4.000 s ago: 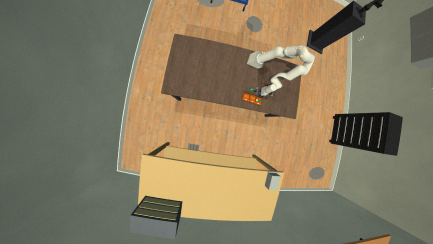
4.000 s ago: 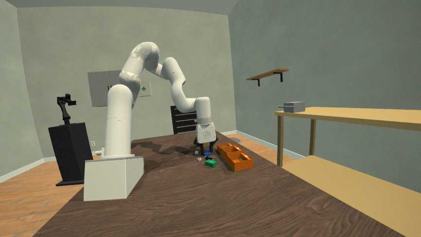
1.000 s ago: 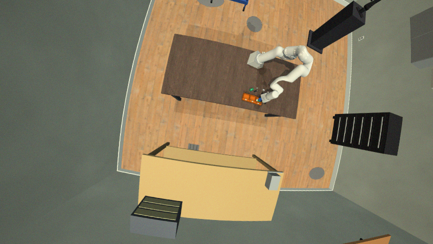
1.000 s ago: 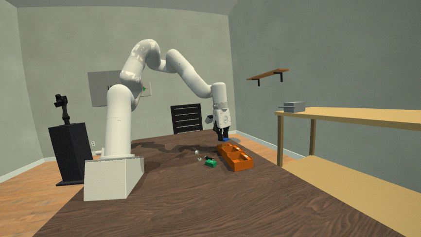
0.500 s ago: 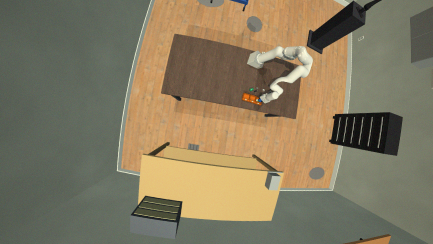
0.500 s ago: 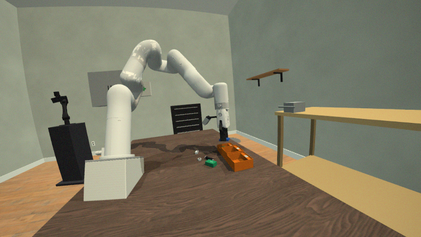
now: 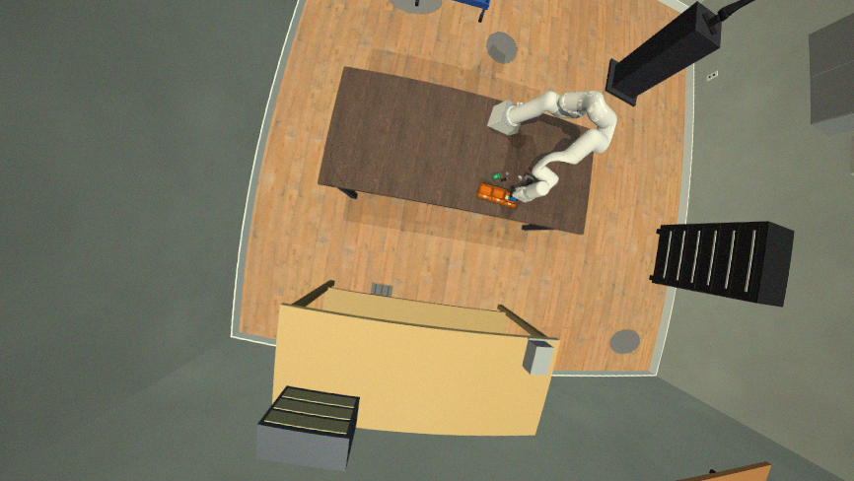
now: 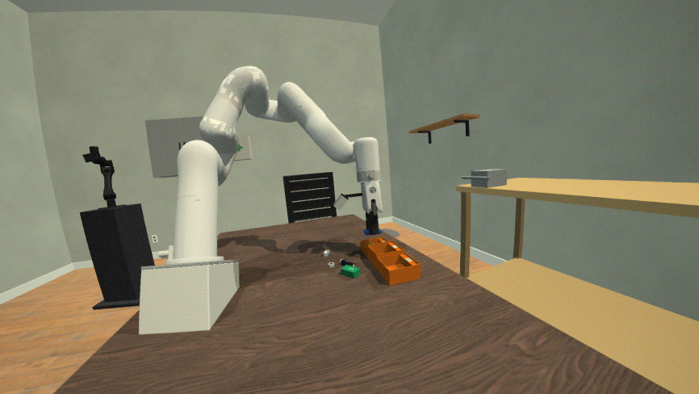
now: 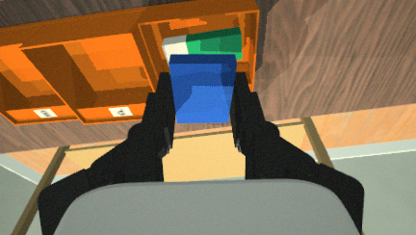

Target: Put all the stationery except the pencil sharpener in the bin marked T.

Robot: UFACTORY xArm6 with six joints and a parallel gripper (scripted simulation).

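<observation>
My gripper is now 80 mm to the left of the orange bin, 70 mm above it and 10 mm short of it. The rest, counted from my hand: blue block (20 mm below); then green 9V battery (120 mm to the right, 110 mm behind, 80 mm below); then black cylinder (100 mm behind, 80 mm below, 70 mm to the right).
</observation>
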